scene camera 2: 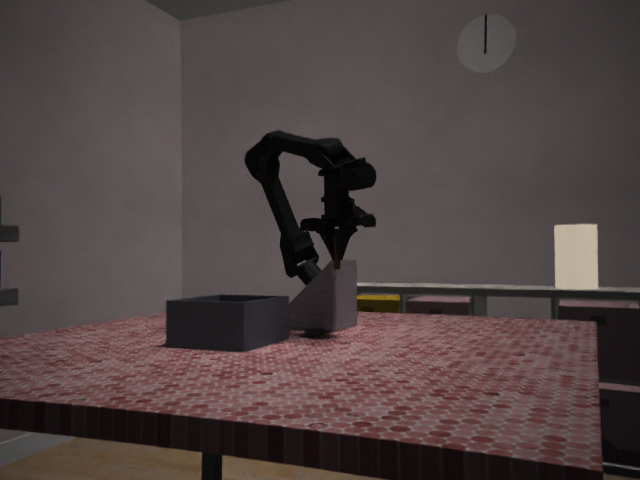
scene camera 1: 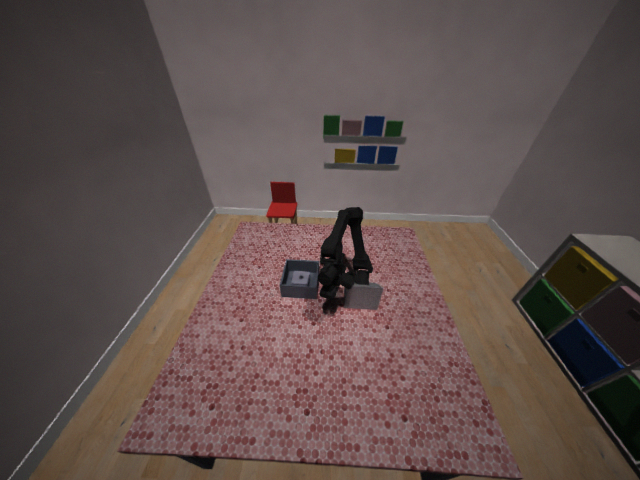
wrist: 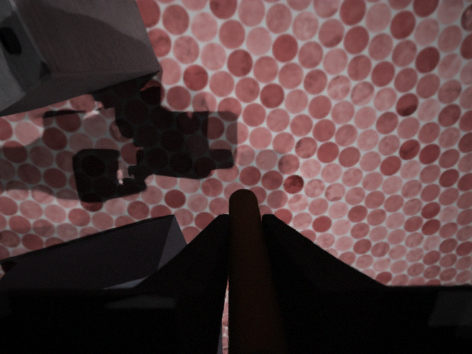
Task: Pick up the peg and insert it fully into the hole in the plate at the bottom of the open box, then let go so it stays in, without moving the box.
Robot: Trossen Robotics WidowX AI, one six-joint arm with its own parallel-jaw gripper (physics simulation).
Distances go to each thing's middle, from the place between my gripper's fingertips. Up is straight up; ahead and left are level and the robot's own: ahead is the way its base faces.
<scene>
My hand is 19 cm short of the dark grey box (scene camera 2: 235, 323), 17 cm to the left of it and 13 cm above it.
</scene>
